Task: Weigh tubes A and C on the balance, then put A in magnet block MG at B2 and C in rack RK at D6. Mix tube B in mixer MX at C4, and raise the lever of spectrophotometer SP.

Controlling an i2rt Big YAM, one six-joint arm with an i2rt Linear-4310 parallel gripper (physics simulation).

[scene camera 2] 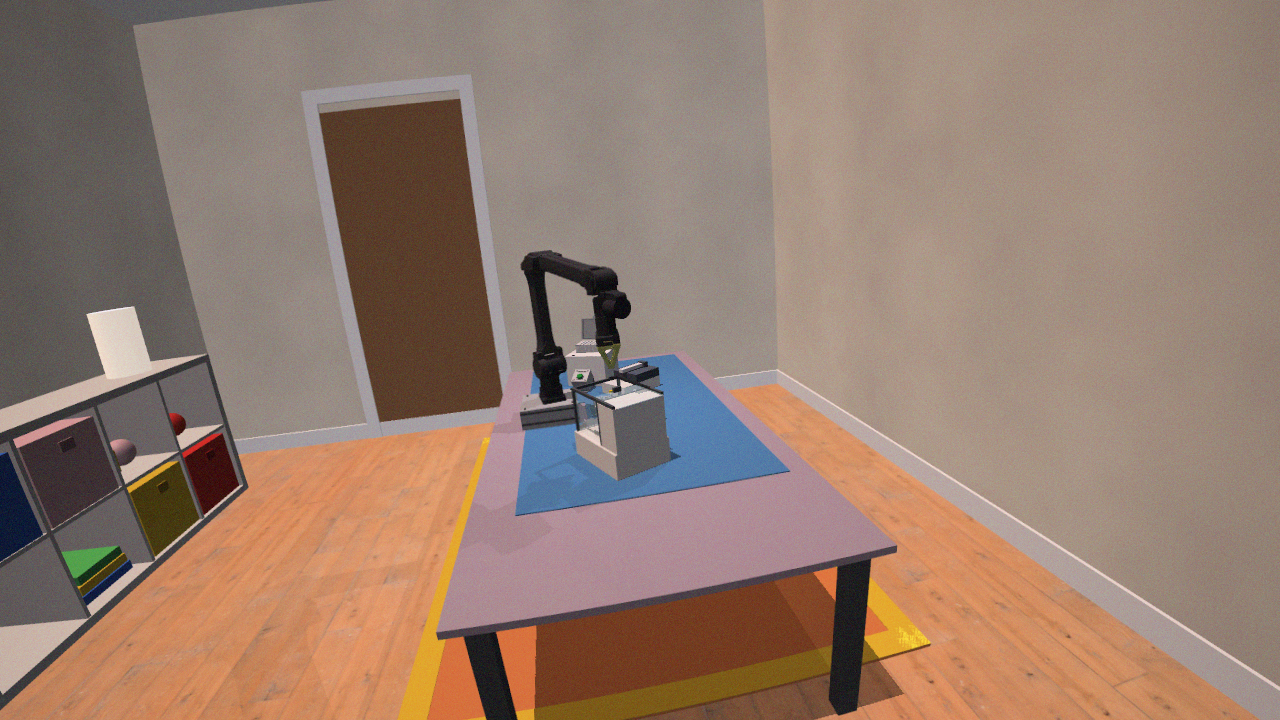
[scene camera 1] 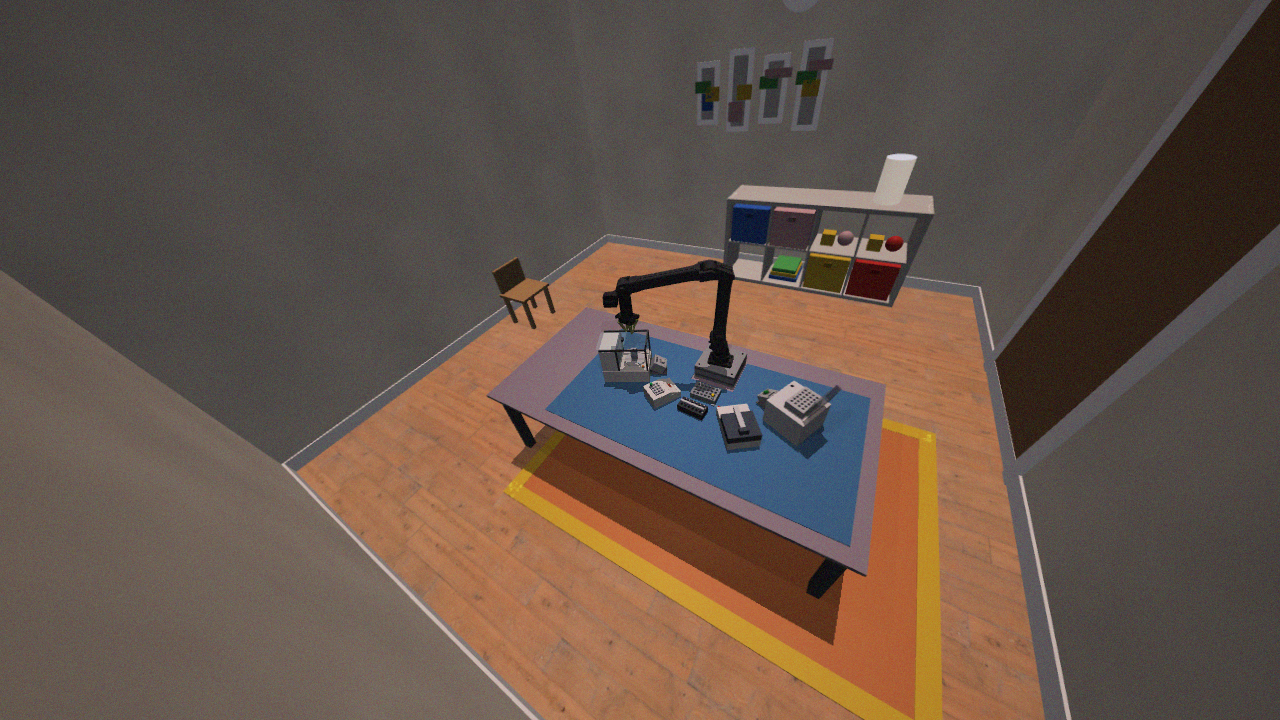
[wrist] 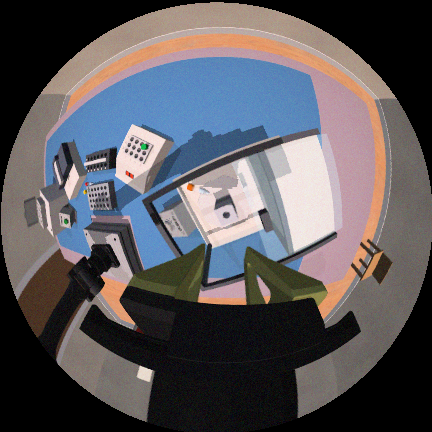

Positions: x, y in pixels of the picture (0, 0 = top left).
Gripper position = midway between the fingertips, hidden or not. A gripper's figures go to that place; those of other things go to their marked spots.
Scene:
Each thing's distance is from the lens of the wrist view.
my gripper (wrist: 224, 251): 12 cm
glass-box balance (wrist: 281, 196): 18 cm
mixer (wrist: 51, 199): 74 cm
spectrophotometer (wrist: 68, 171): 65 cm
The marked spots on the glass-box balance and the spectrophotometer are 66 cm apart.

